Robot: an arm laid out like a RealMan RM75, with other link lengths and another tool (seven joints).
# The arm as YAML. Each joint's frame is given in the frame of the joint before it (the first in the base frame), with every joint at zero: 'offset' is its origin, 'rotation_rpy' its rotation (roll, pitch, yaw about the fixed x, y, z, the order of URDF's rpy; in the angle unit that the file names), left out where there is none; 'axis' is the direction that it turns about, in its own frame. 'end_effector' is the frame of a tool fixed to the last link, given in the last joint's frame.
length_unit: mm
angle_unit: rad
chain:
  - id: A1
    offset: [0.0, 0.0, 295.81]
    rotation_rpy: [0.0, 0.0, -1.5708]
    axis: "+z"
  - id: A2
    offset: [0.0, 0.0, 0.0]
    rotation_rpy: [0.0, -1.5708, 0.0]
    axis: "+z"
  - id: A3
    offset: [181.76, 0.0, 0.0]
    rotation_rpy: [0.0, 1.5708, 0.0]
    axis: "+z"
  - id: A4
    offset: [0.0, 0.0, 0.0]
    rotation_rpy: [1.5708, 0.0, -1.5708]
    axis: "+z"
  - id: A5
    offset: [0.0, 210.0, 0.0]
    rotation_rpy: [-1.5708, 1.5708, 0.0]
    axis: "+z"
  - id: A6
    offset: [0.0, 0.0, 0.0]
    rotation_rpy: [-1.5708, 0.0, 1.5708]
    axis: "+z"
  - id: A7
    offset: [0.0, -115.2, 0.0]
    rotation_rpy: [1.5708, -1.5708, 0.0]
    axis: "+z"
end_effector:
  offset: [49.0, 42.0, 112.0]
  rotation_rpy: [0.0, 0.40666, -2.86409]
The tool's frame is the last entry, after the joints.
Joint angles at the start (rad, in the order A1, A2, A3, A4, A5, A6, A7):
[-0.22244 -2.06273 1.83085 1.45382 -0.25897 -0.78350 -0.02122]
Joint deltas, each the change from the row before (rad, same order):
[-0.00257 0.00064 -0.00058 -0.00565 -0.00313 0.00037 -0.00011]
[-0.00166 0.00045 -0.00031 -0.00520 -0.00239 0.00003 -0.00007]
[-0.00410 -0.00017 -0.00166 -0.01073 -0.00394 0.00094 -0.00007]
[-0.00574 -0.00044 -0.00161 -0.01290 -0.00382 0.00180 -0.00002]
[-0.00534 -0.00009 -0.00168 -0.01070 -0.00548 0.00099 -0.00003]
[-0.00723 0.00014 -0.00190 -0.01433 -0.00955 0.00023 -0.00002]
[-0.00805 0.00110 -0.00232 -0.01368 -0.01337 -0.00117 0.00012]
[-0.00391 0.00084 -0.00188 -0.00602 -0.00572 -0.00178 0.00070]
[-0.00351 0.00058 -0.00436 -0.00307 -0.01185 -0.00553 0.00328]
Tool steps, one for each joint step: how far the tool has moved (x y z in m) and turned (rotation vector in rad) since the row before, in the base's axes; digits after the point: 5 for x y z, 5 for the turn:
[-0.00081 -0.00022 -0.00058 -0.00200 -0.00063 0.00321]
[-0.00104 -0.00042 -0.00058 -0.00214 -0.00008 0.00362]
[-0.00167 -0.00039 -0.00109 -0.00302 -0.00078 0.00634]
[-0.00167 -0.00024 -0.00134 -0.00339 -0.00043 0.00587]
[-0.00102 -0.00024 -0.00119 -0.00320 -0.00215 0.00551]
[-0.00120 -0.00070 -0.00184 -0.00559 -0.00421 0.00859]
[-0.00065 -0.00078 -0.00179 -0.00632 -0.00658 0.00949]
[-0.00057 -0.00030 -0.00048 -0.00294 -0.00175 0.00461]
[0.00053 -0.00063 -0.00036 -0.00434 -0.00647 0.00632]

